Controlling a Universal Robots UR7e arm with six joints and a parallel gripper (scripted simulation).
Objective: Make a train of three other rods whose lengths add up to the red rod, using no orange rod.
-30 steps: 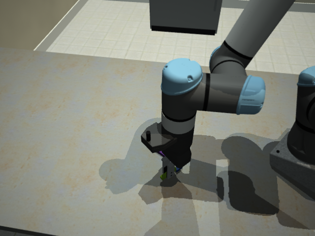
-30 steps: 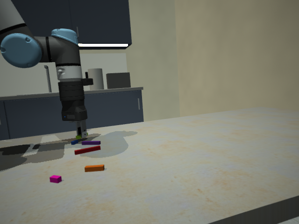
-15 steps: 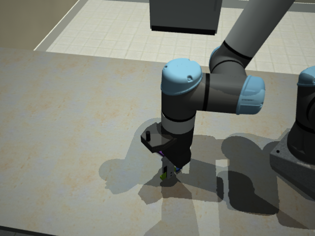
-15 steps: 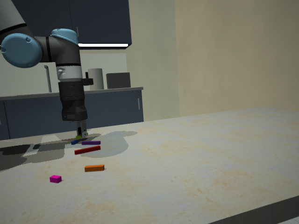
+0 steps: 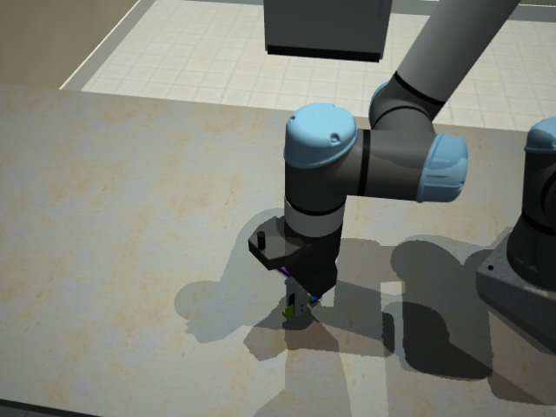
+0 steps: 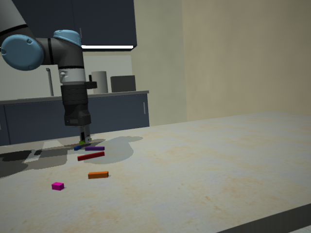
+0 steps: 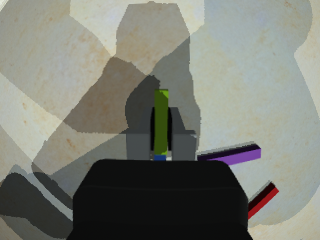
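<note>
Now: hand 3 cm short of the purple rod, 7 cm to the left of it and 3 cm above it. From my hand the other things lie so: red rod (3 cm ahead, 14 cm to the right, 3 cm below); then orange rod (6 cm ahead, 29 cm to the right, 3 cm below); then lime rod (1 cm below).
</note>
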